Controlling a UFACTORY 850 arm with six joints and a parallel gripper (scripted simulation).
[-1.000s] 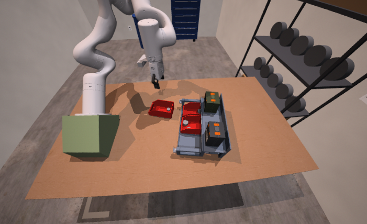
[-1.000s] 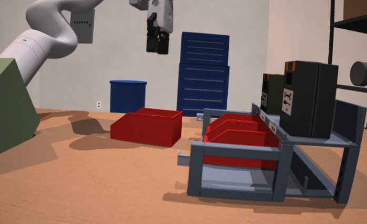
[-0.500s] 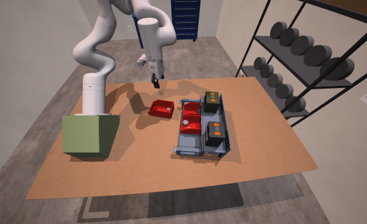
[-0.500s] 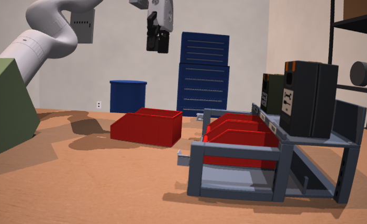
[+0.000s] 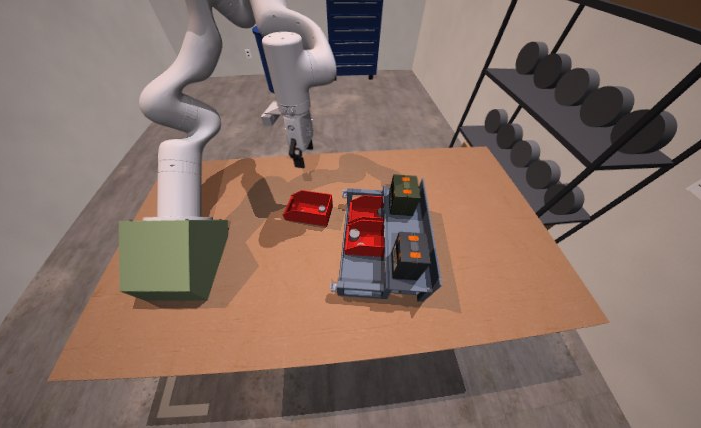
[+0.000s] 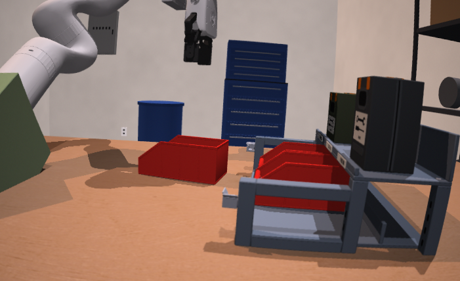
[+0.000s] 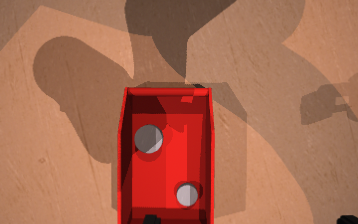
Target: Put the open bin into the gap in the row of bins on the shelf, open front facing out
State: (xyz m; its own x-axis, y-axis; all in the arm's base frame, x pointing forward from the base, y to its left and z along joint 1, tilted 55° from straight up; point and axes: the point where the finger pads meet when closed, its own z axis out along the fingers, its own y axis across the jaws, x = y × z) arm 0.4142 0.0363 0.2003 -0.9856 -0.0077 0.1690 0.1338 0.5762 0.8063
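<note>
My hand is 4 cm past the grey disc, 7 cm to the left of it and 24 cm above it. From my hand the other things lie so: grey shelf: 26 cm ahead, 18 cm to the right, 18 cm below.
</note>
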